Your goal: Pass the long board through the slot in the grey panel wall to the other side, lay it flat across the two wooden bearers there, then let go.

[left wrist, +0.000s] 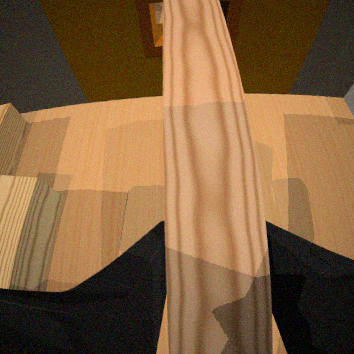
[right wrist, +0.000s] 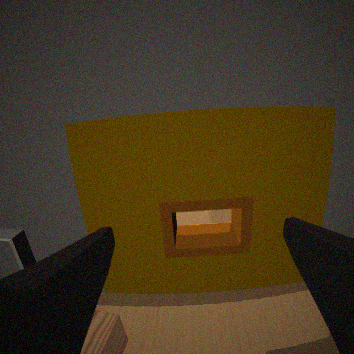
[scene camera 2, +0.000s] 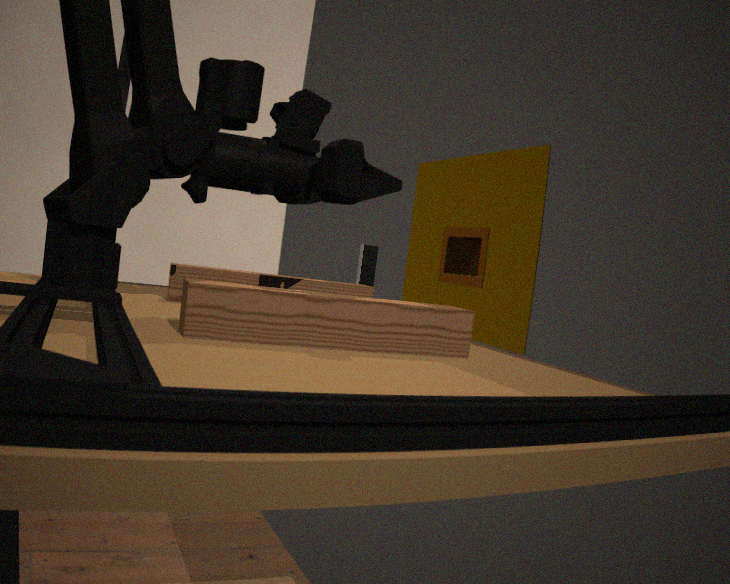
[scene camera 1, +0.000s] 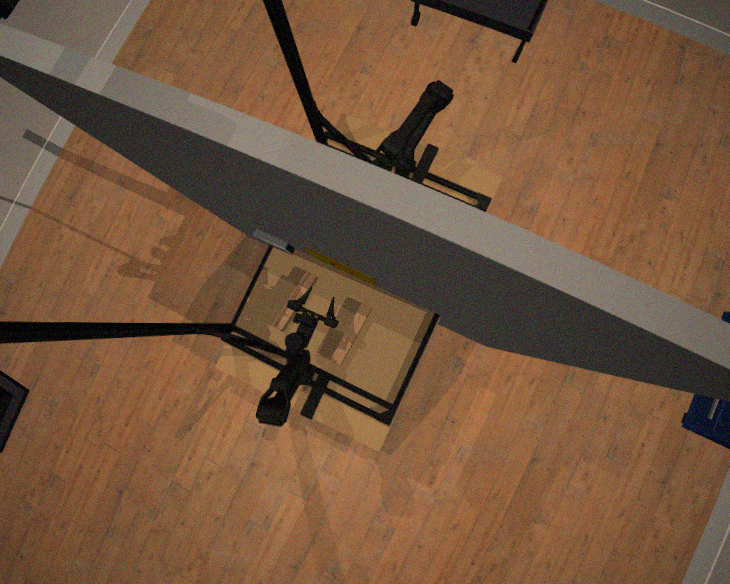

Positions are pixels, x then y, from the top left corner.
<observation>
My left gripper shows in the left wrist view (208, 227); in the right wrist view it is hidden by a grey panel wall, in scene camera 2 it is hidden by a grey panel wall, in scene camera 1 it is hidden by a grey panel wall. My right gripper shows in the right wrist view (199, 232), in scene camera 2 and in scene camera 1; in the left wrist view it is out of frame. The same spot on my right gripper: (scene camera 1: 308, 323) is (scene camera 2: 304, 90).
</observation>
